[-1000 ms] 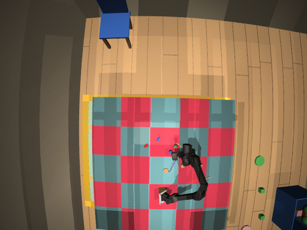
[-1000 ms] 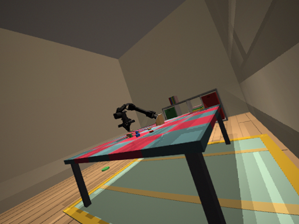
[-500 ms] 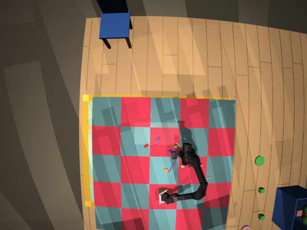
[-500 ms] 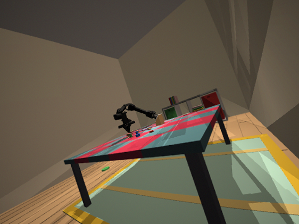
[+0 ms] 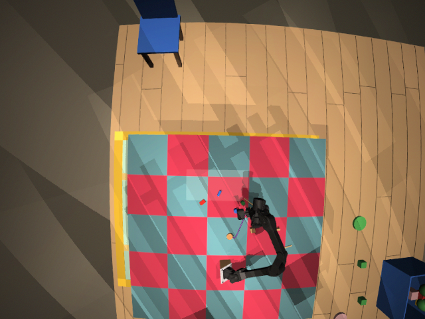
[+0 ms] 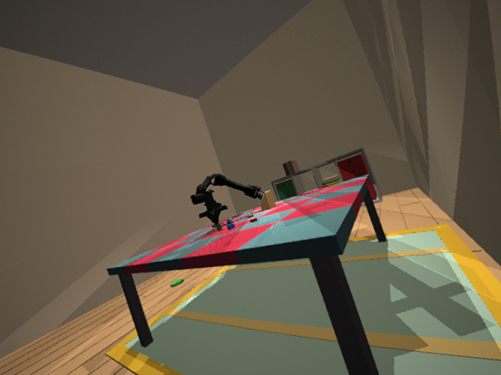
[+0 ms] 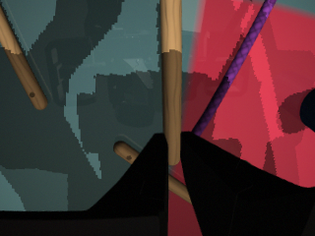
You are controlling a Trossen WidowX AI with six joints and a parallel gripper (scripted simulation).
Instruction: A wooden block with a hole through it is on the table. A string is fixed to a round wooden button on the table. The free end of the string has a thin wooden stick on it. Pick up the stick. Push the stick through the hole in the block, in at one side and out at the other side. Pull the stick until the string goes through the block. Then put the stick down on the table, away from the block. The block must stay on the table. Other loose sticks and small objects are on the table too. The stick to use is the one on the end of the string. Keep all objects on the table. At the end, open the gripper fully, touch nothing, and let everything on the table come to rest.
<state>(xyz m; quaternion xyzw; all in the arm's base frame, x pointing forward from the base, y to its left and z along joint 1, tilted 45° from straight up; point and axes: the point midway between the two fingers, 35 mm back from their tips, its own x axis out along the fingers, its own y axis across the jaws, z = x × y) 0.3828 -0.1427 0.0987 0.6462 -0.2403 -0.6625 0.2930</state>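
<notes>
My gripper tip is 140 mm past the wooden block, 10 mm to the left of it and 10 mm above it. Round my gripper tip: round wooden button (180 mm behind, 140 mm to the left, 20 mm below); loose stick (30 mm behind, 70 mm to the right, 20 mm below); green piece (40 mm ahead, 50 mm to the left, 10 mm below).
</notes>
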